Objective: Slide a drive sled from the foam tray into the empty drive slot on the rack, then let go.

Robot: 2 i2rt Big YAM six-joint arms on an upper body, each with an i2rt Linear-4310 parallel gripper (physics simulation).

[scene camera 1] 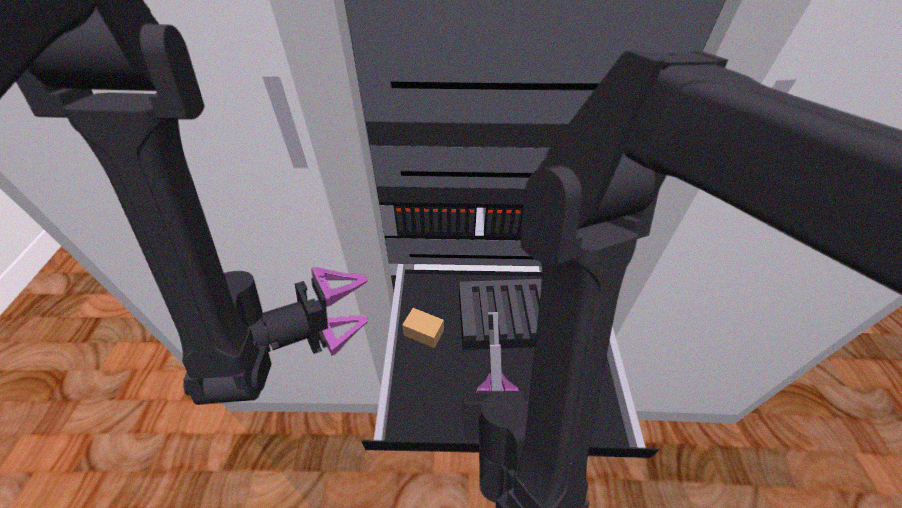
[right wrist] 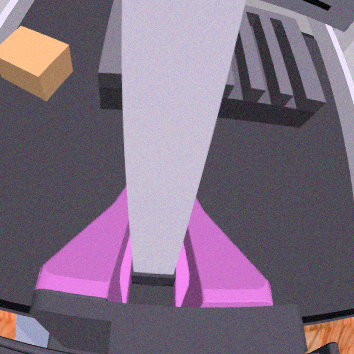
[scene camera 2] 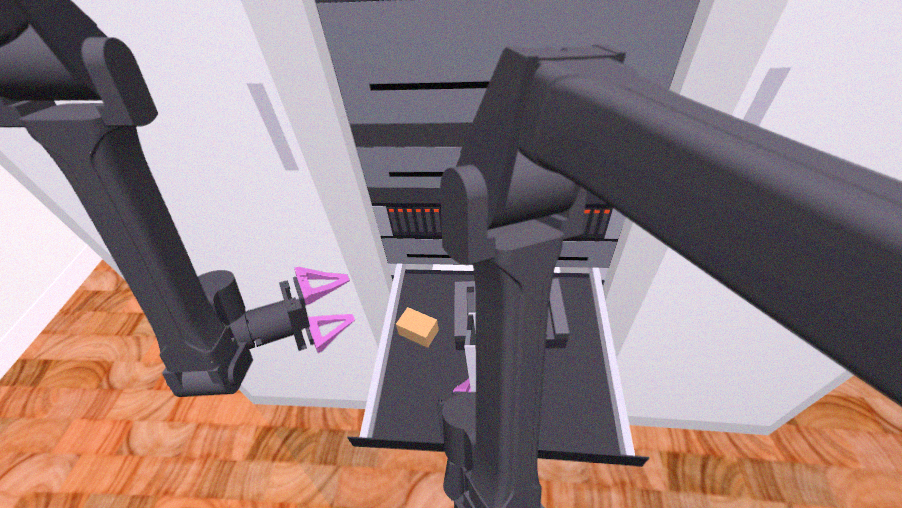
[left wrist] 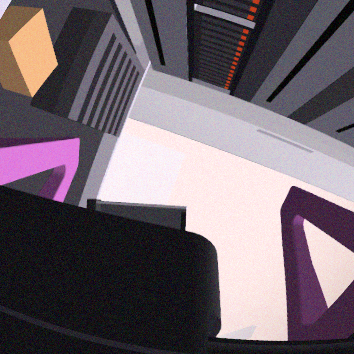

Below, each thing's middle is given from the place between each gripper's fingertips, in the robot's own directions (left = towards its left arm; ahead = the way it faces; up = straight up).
I see my right gripper 1 cm short of the drive sled (scene camera 1: 495,349) and 5 cm below it. Round my right hand: orange block (scene camera 1: 425,328): 14 cm ahead, 13 cm to the left, 9 cm below; foam tray (scene camera 1: 517,302): 18 cm ahead, 5 cm to the right, 8 cm below.
I see the orange block 6 cm ahead of my left hand, 8 cm to the right of it and 18 cm below it. The rest, counted from my left hand: drive sled: 8 cm behind, 21 cm to the right, 4 cm below; foam tray: 9 cm ahead, 26 cm to the right, 17 cm below.
